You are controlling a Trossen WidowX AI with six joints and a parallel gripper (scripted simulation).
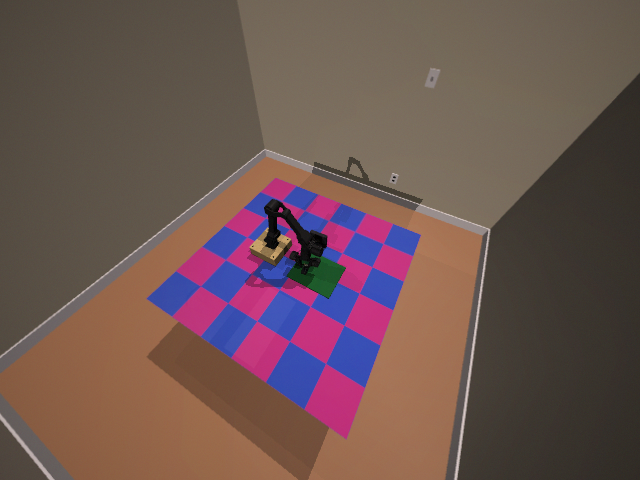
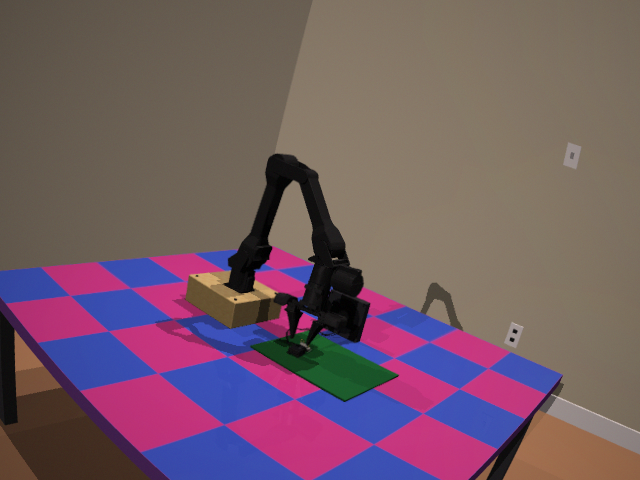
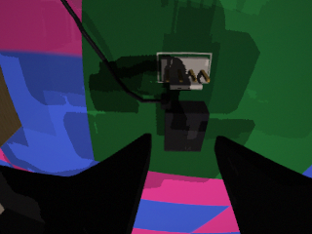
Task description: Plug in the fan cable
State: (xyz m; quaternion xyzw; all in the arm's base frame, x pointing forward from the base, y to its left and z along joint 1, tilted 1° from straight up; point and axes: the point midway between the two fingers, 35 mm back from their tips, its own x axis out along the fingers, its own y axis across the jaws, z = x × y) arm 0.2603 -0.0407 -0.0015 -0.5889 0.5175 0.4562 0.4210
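Right now my gripper tip is 2 cm above the black fan plug and 1 cm to the left of it. From my gripper tip the other things lie so: black fan: 22 cm to the left, 2 cm above, 1 cm behind; then green board: 7 cm ahead, 5 cm below, 3 cm to the left.
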